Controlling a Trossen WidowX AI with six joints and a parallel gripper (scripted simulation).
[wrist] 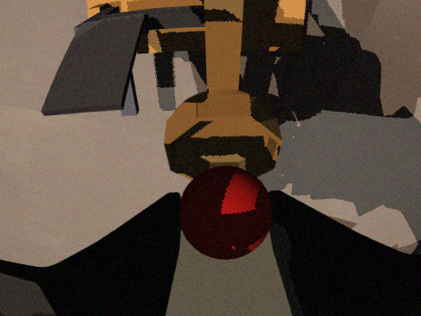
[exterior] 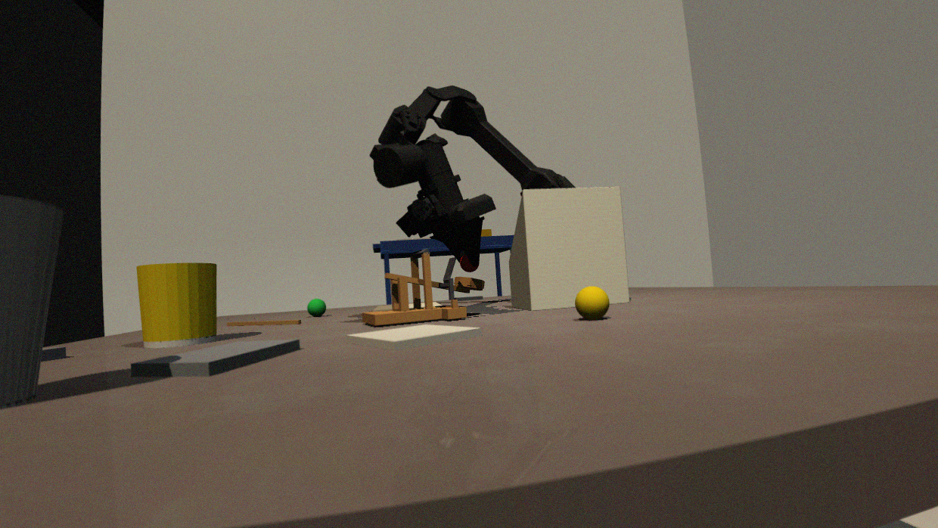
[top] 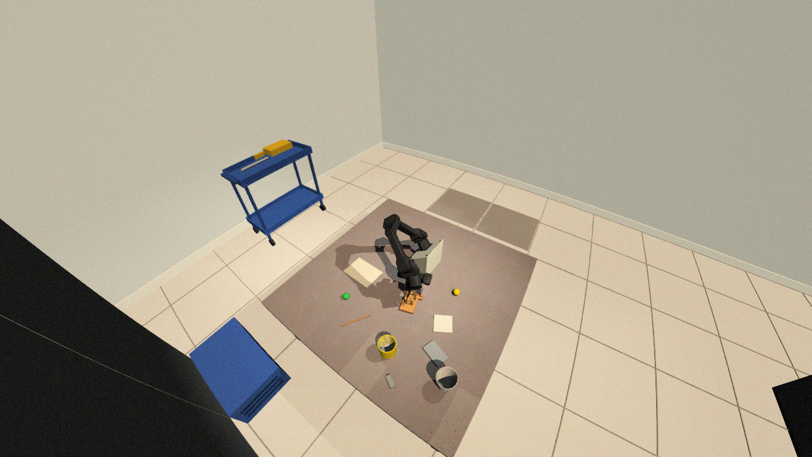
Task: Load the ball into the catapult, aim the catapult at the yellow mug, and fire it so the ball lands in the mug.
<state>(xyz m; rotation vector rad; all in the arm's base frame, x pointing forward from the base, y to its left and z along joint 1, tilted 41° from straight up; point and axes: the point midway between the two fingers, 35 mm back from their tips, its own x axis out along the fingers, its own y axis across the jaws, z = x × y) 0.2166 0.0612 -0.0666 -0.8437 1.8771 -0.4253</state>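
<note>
Now: the red ball 1 cm above my gripper tip. Round my gripper tip: yellow ball (12 cm behind, 21 cm to the left, 6 cm below); then thin wooden stick (38 cm ahead, 11 cm to the right, 8 cm below); then wooden catapult (6 cm ahead, 4 cm to the left, 3 cm below).
</note>
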